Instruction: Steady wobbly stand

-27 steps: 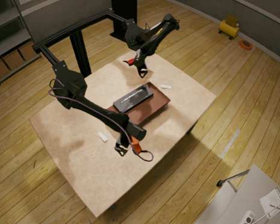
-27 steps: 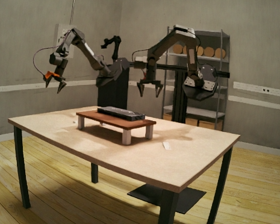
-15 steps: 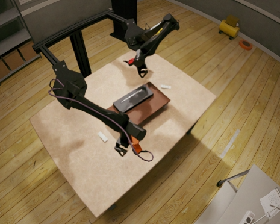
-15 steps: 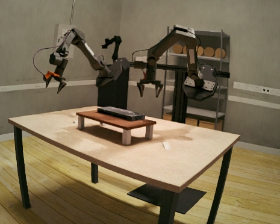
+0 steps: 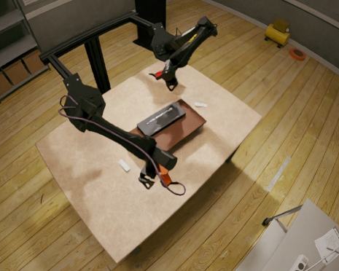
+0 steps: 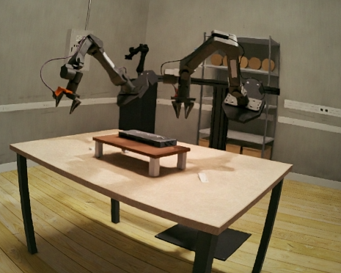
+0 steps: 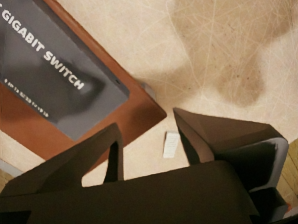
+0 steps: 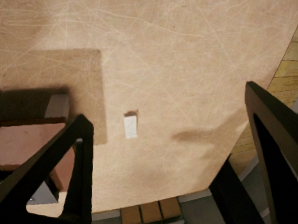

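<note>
Right now the white wedge is 130 mm ahead of my left hand, 190 mm to the left of it and 220 mm below it. Round my left hand: brown stand: 110 mm ahead, 160 mm to the right, 180 mm below; network switch: 60 mm ahead, 150 mm to the right, 120 mm below.
</note>
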